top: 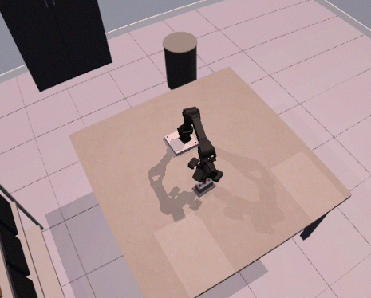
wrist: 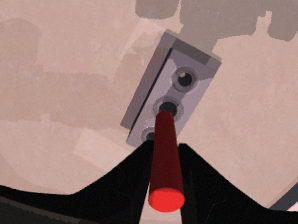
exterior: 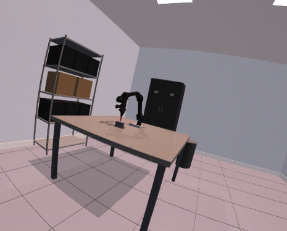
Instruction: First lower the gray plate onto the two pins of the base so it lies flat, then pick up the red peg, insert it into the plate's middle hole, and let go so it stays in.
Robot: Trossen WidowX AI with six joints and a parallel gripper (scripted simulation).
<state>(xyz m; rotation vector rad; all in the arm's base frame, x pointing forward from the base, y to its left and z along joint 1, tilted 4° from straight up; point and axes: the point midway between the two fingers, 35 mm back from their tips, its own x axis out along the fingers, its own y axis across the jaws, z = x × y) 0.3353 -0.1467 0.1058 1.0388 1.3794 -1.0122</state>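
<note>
My gripper tip is right at the red peg. The rest, counted from my gripper tip: gray plate (70 mm below); then dark base (110 mm below).
</note>
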